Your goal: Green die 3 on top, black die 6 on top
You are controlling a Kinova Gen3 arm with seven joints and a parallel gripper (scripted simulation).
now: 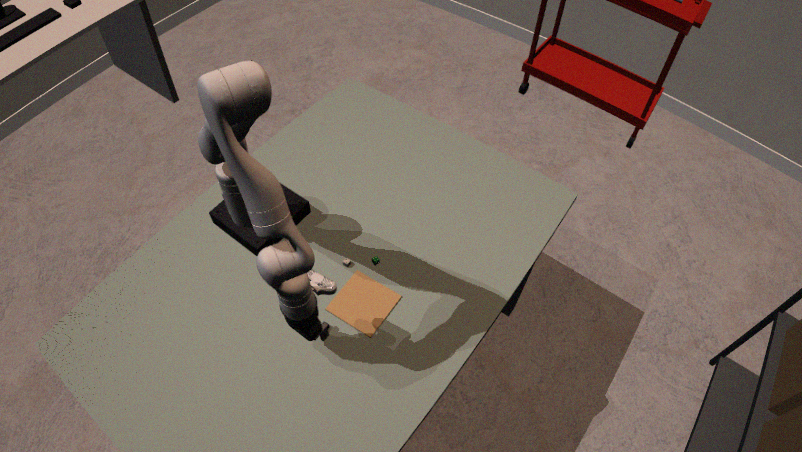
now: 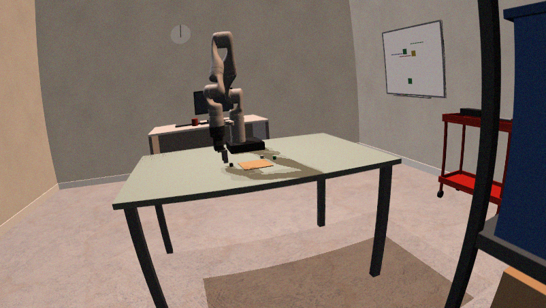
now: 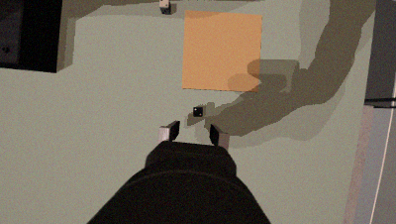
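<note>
Now: the black die 3 cm to the left of my hand and 4 cm below it. From my hand the other things lie so: green die 26 cm to the left, 4 cm below; then white die 6 cm behind, 21 cm to the left, 4 cm below; then orange mat 4 cm ahead, 14 cm to the left, 4 cm below.
</note>
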